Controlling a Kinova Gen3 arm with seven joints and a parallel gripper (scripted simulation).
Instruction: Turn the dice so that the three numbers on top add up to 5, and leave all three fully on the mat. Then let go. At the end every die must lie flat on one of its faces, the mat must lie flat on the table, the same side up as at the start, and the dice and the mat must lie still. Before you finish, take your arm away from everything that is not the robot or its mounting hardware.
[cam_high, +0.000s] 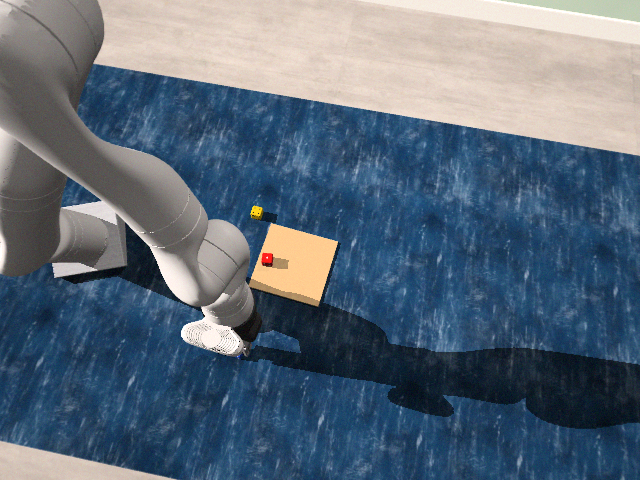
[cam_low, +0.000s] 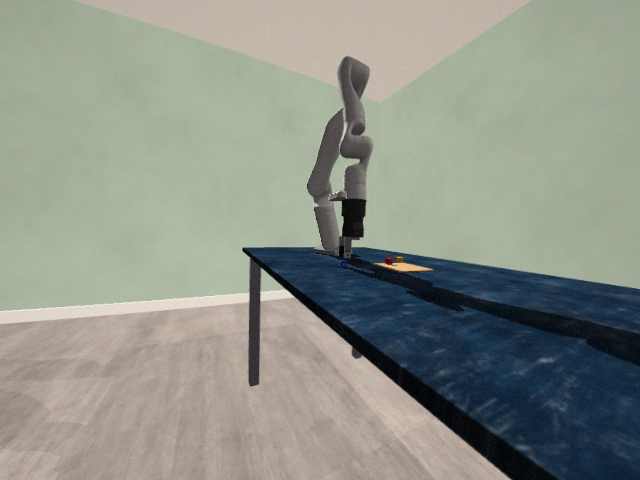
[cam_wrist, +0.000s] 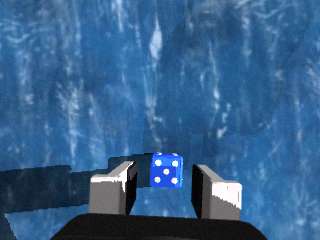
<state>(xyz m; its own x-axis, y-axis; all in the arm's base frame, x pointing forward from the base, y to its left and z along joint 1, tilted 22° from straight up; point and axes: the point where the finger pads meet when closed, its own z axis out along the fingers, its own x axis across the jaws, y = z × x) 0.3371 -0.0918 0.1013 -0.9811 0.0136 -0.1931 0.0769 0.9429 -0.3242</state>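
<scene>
Right now the blue die is 4 cm below my hand. Round my hand: red die (18 cm to the left, 3 cm below); then tan mat (19 cm to the left, 5 cm below, 5 cm ahead); then yellow die (27 cm to the left, 5 cm behind, 4 cm below).
</scene>
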